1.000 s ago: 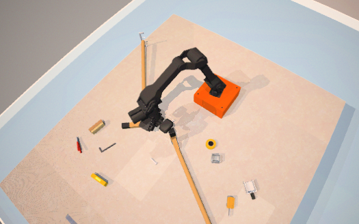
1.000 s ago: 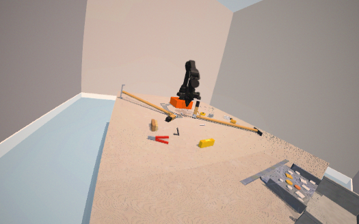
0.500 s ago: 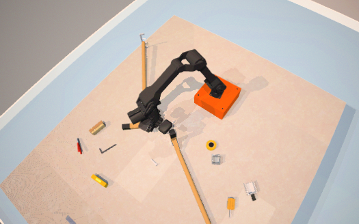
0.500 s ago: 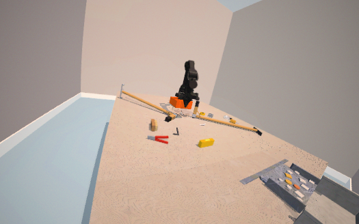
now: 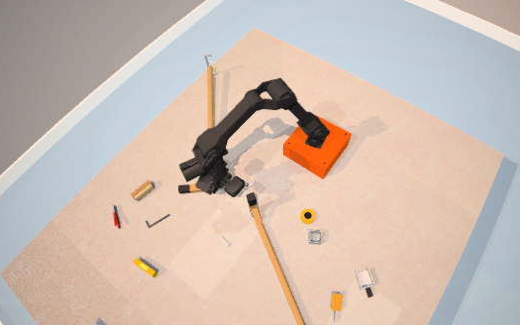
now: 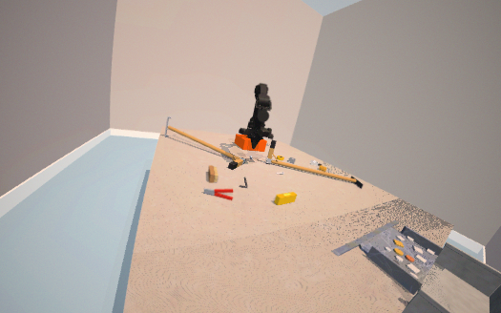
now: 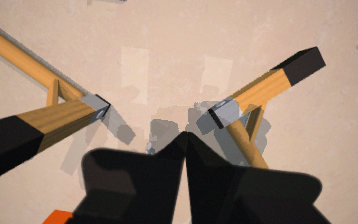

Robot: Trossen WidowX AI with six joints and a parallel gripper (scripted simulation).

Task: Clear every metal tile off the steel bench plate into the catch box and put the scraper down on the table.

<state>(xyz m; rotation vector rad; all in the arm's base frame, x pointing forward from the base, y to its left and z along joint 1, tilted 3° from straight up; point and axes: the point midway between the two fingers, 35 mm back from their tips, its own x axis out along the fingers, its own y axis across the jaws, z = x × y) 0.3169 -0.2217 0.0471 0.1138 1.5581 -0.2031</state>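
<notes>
My gripper tip is 34 cm to the right of the long scraper, 20 cm short of it and 2 cm above it. Also, from my gripper tip: wooden block (29 cm to the right, 13 cm ahead, 7 cm below); then hex key (21 cm ahead, 19 cm to the right, 8 cm below); then yellow tape roll (31 cm to the left, 8 cm below, 5 cm behind).
</notes>
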